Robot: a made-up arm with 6 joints.
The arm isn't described. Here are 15 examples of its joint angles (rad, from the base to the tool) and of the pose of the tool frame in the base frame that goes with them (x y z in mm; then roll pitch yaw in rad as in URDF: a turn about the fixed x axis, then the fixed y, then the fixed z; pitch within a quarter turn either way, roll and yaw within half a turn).
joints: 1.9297 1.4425 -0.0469 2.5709 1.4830 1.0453
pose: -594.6 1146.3 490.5 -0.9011 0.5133 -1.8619
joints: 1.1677 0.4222 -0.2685 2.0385 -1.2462 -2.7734
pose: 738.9 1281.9 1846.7 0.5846 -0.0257 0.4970
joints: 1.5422 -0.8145 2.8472 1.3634 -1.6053 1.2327
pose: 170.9 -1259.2 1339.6 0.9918 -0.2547 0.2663
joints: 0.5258 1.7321 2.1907 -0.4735 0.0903 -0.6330
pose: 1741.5 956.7 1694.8 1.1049 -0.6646 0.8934
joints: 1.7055 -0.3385 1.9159 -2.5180 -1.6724 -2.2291
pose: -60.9 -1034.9 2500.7 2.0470 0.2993 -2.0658
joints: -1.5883 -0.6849 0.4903 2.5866 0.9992 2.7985
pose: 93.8 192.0 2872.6 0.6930 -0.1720 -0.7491
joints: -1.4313 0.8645 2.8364 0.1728 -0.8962 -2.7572
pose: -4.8 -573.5 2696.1 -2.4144 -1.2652 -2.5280
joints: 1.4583 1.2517 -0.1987 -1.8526 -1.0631 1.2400
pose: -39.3 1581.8 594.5 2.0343 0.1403 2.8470
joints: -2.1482 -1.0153 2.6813 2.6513 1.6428 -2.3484
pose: 863.6 1074.6 1280.3 -2.5157 -1.0859 -0.4600
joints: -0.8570 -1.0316 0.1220 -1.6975 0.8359 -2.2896
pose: -509.3 263.7 2651.7 -1.0802 -0.2799 -2.1400
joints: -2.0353 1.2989 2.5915 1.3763 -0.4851 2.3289
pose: -694.5 -1096.1 2467.3 -2.0536 -0.9978 2.6366
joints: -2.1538 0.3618 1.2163 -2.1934 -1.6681 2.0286
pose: -279.9 -748.1 2980.8 -1.1922 0.0052 -0.2072
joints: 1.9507 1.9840 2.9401 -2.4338 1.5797 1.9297
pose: -440.8 1489.4 1403.3 1.1566 0.3888 1.5298
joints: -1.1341 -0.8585 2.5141 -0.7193 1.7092 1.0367
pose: -699.2 1076.9 1258.7 -2.2948 0.8252 -2.7842
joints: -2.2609 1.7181 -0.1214 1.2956 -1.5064 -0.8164
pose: -951.1 -766.7 121.0 -2.3599 -0.0465 1.8071
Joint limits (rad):
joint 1: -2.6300..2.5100
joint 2: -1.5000..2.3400
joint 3: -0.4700..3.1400
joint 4: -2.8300..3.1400
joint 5: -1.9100..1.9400
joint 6: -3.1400..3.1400
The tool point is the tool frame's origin. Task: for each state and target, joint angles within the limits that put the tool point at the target. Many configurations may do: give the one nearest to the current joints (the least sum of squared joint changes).
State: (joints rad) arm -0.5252 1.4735 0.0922 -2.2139 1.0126 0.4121
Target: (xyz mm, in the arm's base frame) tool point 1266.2 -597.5 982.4
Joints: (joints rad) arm -0.2935 0.9648 -0.2351 -2.3363 1.1909 0.3895
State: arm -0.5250 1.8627 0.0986 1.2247 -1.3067 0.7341
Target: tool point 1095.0 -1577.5 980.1
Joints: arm -0.8353 1.2459 0.4621 1.3247 -1.3300 0.7294
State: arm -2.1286 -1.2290 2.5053 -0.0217 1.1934 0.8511
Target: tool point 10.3 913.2 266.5
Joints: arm -1.6302 -1.4786 2.6998 -0.1487 1.2198 0.8415
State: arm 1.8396 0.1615 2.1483 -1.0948 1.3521 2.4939
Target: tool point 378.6 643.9 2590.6
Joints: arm 1.3259 0.9387 2.4471 -1.1917 1.6477 2.4911
